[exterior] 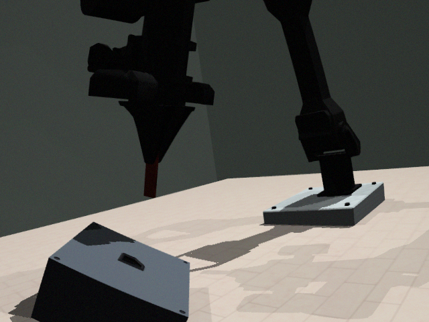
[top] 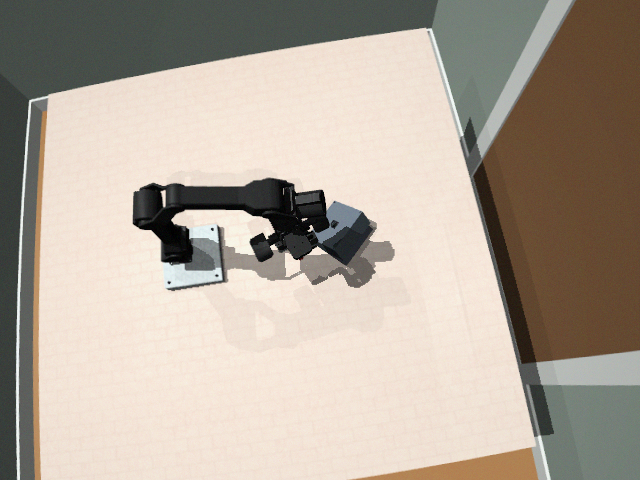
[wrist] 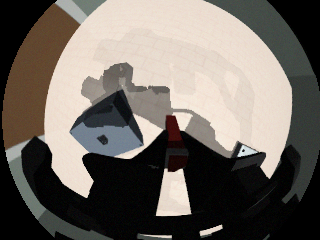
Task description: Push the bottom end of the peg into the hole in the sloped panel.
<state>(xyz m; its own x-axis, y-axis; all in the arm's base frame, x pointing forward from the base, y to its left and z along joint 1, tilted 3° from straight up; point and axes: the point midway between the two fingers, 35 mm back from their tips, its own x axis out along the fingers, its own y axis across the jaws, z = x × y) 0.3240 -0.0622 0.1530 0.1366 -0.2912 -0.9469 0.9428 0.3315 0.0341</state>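
Now: gripper tip 11 cm short of the sloped panel, 7 cm to the right of it and 10 cm above it. Round my gripper tip: peg 1 cm to the left, 2 cm above.
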